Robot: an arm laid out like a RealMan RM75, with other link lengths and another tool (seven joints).
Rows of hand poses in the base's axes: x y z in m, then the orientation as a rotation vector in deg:
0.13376, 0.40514, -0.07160, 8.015, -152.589, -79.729
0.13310, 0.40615, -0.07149, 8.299, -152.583, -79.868
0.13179, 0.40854, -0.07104, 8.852, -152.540, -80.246
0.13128, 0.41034, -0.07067, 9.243, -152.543, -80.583
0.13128, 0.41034, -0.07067, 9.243, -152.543, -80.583
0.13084, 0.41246, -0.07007, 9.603, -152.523, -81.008
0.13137, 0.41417, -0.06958, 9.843, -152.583, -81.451
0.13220, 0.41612, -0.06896, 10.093, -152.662, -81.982
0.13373, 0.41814, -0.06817, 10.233, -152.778, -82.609
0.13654, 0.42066, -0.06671, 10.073, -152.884, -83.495
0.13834, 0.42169, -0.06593, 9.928, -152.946, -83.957
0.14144, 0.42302, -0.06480, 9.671, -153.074, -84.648
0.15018, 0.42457, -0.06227, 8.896, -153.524, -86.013
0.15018, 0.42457, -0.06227, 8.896, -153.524, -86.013
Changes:
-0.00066, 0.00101, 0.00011, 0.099, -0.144, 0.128
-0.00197, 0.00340, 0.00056, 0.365, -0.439, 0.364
-0.00248, 0.00520, 0.00093, 0.586, -0.700, 0.497
-0.00248, 0.00520, 0.00093, 0.586, -0.700, 0.497
-0.00292, 0.00732, 0.00153, 0.865, -0.966, 0.600
-0.00239, 0.00903, 0.00202, 1.127, -1.259, 0.596
-0.00156, 0.01098, 0.00264, 1.436, -1.605, 0.566
-0.00003, 0.01300, 0.00343, 1.786, -1.977, 0.434
0.00278, 0.01552, 0.00489, 2.278, -2.333, 0.072
0.00458, 0.01655, 0.00567, 2.530, -2.504, -0.153
0.00768, 0.01788, 0.00680, 2.892, -2.774, -0.528
0.01642, 0.01943, 0.00933, 3.538, -3.378, -1.500
0.01642, 0.01943, 0.00933, 3.538, -3.378, -1.500

